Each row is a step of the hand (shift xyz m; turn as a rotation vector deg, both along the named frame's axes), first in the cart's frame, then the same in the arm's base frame.
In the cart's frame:
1: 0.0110 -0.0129 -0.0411 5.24 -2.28 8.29
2: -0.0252 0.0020 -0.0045 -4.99 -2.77 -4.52
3: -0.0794 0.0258 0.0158 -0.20 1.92 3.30
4: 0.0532 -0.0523 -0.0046 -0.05 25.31 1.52
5: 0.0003 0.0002 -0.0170 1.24 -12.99 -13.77
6: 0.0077 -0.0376 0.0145 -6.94 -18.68 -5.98
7: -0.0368 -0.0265 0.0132 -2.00 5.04 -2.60
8: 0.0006 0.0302 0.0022 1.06 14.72 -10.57
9: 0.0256 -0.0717 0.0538 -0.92 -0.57 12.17
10: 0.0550 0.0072 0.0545 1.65 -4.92 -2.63
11: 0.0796 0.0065 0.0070 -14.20 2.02 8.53
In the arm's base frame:
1: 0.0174 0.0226 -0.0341 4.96 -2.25 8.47
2: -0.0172 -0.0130 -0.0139 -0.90 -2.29 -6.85
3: -0.0698 -0.0468 -0.0122 -1.66 -0.90 3.32
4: 0.0741 0.0096 0.0016 -19.83 12.54 9.61
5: 0.0002 0.0095 -0.0141 11.07 1.38 -15.34
6: 0.0340 -0.0227 0.0031 10.34 -11.19 -14.16
7: -0.0024 -0.0452 -0.0134 -5.16 2.76 -1.38
8: -0.0233 0.0152 0.0121 -10.74 14.19 -3.58
9: 0.0715 -0.0502 0.0326 -0.25 -7.48 9.66
10: 0.0281 0.0104 0.0718 4.90 -0.10 -3.13
11: 0.0445 0.0518 0.0421 -10.52 -12.83 1.77

